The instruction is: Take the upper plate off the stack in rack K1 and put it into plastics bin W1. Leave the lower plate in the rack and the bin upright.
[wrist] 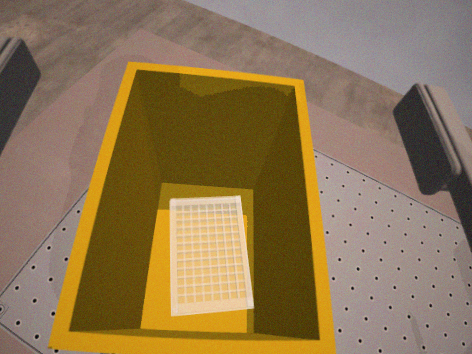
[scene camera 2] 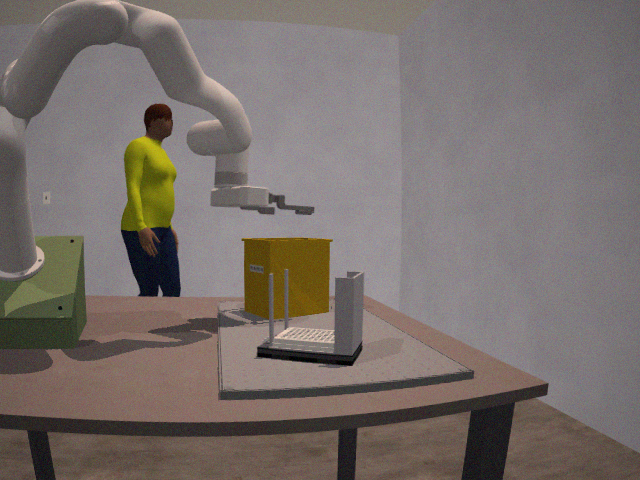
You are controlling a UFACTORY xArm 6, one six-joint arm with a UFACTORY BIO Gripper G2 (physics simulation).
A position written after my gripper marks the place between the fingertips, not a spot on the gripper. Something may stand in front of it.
I see my gripper (scene camera 2: 291, 210) and a yellow plastics bin W1 (scene camera 2: 308, 259).
The yellow plastics bin W1 shows as well in the wrist view (wrist: 174, 132). My gripper also shows in the wrist view (wrist: 229, 72).
